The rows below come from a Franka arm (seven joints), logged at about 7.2 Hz.
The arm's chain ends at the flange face. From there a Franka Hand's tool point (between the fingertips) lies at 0.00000 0.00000 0.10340 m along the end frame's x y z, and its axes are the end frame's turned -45 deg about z.
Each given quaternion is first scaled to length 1.
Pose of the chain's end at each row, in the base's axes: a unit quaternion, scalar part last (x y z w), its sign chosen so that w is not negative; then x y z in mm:
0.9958, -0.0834, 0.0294, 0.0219, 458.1, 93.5, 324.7
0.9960, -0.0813, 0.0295, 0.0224, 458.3, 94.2, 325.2
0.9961, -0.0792, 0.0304, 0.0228, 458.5, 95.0, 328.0
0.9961, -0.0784, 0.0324, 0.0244, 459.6, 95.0, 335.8
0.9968, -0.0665, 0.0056, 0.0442, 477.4, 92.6, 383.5
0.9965, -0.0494, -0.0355, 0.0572, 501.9, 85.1, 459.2
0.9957, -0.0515, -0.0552, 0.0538, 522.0, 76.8, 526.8
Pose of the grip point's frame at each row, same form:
0.9520, 0.3040, 0.0188, 0.0315, 463.8, 88.5, 221.6
0.9513, 0.3060, 0.0187, 0.0320, 464.0, 89.1, 222.1
0.9506, 0.3080, 0.0194, 0.0327, 464.4, 89.8, 224.9
0.9503, 0.3088, 0.0206, 0.0349, 465.9, 89.4, 232.7
0.9464, 0.3200, -0.0117, 0.0430, 477.9, 83.4, 280.5
0.9396, 0.3357, -0.0547, 0.0393, 494.0, 73.7, 356.7
0.9396, 0.3335, -0.0716, 0.0286, 510.1, 66.3, 424.6

